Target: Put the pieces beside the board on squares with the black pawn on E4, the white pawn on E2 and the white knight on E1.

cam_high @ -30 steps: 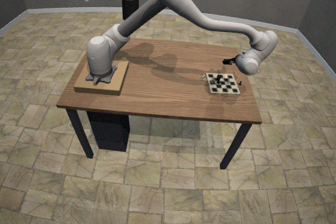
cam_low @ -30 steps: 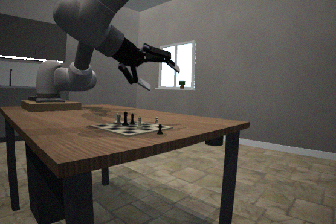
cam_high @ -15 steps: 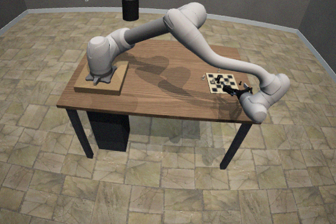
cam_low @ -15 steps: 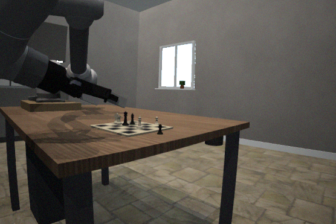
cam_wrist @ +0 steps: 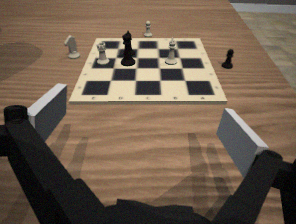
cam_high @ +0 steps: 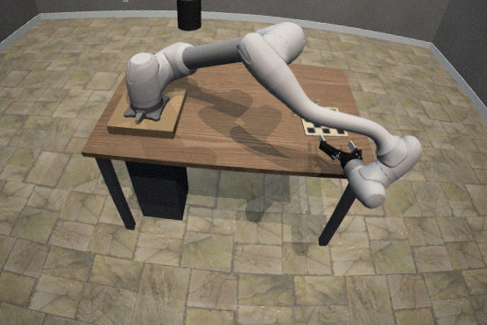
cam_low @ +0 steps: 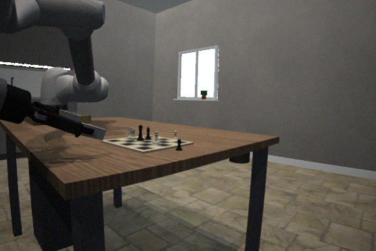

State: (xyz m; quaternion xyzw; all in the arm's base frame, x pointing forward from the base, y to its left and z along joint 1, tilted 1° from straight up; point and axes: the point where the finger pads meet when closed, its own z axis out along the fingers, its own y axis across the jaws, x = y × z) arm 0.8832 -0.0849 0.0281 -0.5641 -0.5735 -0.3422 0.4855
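My hand is 110 mm short of the black pawn, 230 mm to the right of it and 50 mm above it. From my hand the other things lie so: white knight 170 mm behind, 220 mm to the left, 50 mm below; then chessboard 30 mm behind, 210 mm to the left, 70 mm below; then pale pawn 10 mm ahead, 220 mm to the left, 40 mm below.
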